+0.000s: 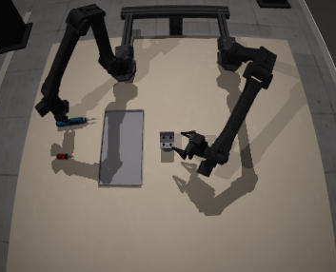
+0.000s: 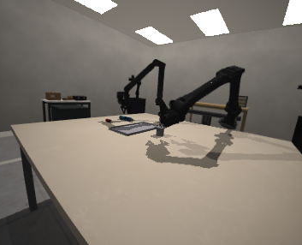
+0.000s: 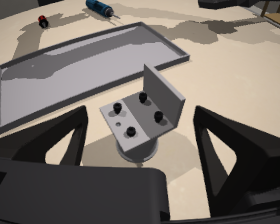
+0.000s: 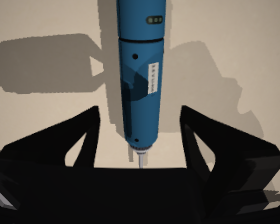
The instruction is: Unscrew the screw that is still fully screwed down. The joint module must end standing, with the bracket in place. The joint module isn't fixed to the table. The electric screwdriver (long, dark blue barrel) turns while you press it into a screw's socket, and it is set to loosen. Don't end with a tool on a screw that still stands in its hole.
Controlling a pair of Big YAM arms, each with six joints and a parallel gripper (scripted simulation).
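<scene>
My left gripper is now 60 mm above the grey bracket, 50 mm to the left of it and 30 mm past it. The rest, counted from my left hand: joint module 100 mm below, 50 mm to the right, 30 mm behind; then flat grey tray 280 mm to the right, 130 mm below, 60 mm behind; then red-handled tool 600 mm to the right, 120 mm below, 30 mm behind.
</scene>
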